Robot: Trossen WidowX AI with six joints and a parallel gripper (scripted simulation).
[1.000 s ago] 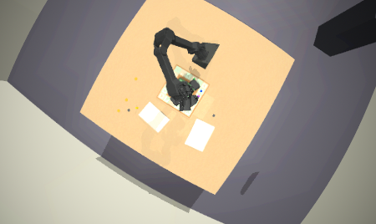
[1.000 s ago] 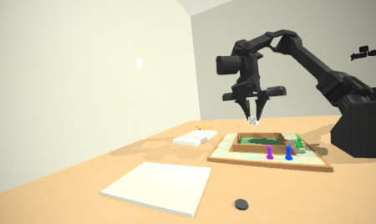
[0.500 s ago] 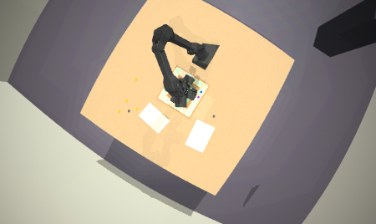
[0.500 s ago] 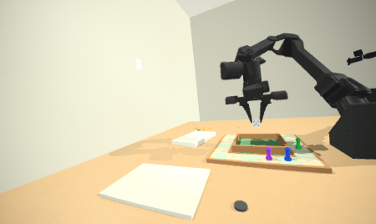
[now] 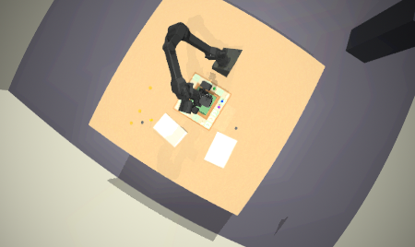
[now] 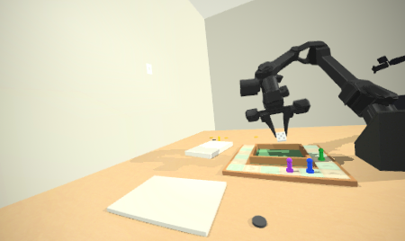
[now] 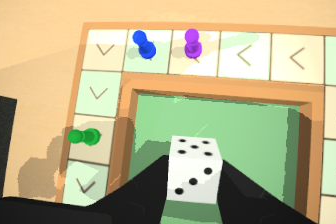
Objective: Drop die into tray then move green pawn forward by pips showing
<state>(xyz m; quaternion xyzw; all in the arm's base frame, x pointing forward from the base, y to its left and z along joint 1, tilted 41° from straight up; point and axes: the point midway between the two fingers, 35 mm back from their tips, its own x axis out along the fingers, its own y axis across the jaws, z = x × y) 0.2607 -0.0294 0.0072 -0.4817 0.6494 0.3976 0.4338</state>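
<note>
Right now the green pawn is 100 mm behind my gripper tip, 50 mm below it and 20 mm to the left of it. From my gripper tip the other things lie so: green tray: 70 mm below, 20 mm to the right, 10 mm ahead; then purple pawn: 90 mm to the left, 50 mm below; then white die: right at my gripper tip.
</note>
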